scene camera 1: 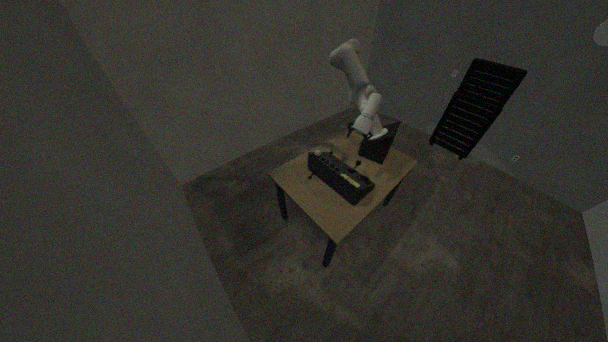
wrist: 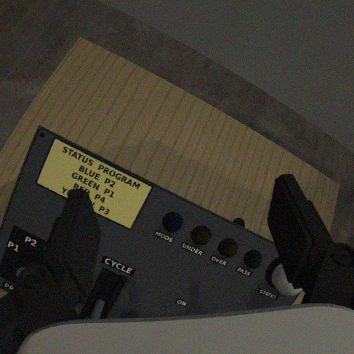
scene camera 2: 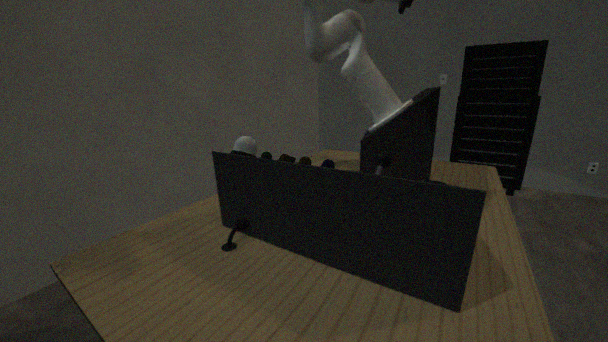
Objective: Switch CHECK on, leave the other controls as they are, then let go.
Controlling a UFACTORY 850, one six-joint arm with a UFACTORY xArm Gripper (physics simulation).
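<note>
A dark control box (scene camera 1: 333, 181) (scene camera 2: 345, 230) (wrist: 150, 250) stands on the wooden table. The label CHECK cannot be read in any view. In the wrist view a switch labelled CYCLE (wrist: 104, 292), an ON label (wrist: 181, 302) and part of a P1/P2 selector show; the gripper body hides the lower panel. The gripper (scene camera 1: 359, 135) (wrist: 183, 186) is open and empty, above the box and on its robot-base side. In scene camera 2, a black part of the gripper shows at the top edge.
A yellow STATUS PROGRAM plate (wrist: 122, 190), small dark lamps (wrist: 201, 235) and a white dome (scene camera 1: 318, 153) (scene camera 2: 245, 145) (wrist: 286, 282) are on the panel. A black slanted mount (scene camera 1: 380, 147) (scene camera 2: 402, 142) carries the arm. A dark cabinet (scene camera 1: 475, 107) (scene camera 2: 500, 110) stands behind the table (scene camera 1: 336, 225) (scene camera 2: 200, 290) (wrist: 175, 120).
</note>
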